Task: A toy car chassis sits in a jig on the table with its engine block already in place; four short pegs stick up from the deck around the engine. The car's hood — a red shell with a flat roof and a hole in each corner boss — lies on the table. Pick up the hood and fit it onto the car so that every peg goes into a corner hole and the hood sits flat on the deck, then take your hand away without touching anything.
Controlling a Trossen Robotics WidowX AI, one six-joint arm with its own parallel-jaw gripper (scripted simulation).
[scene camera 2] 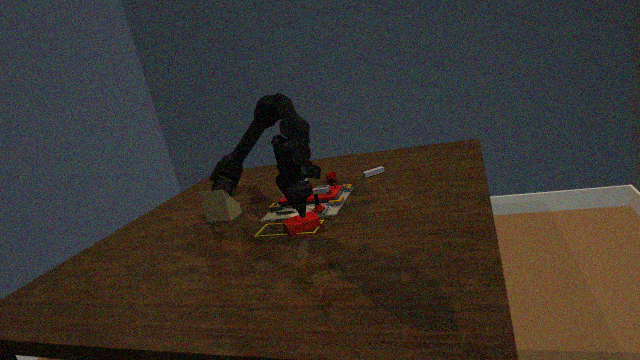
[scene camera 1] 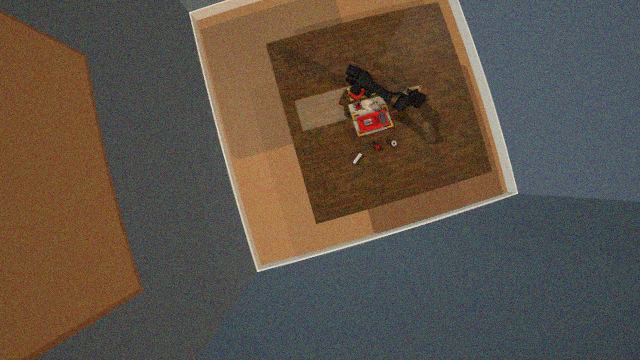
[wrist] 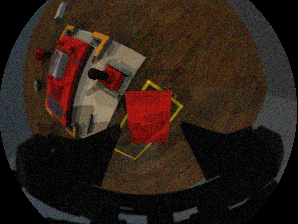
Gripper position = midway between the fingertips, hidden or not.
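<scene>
There is my gripper [scene camera 2: 299, 212] [wrist: 151, 126], open and holding nothing. I see a grey jig [scene camera 2: 276, 212] [wrist: 95, 103] too, and the scene also has a red hood [wrist: 149, 111].
</scene>
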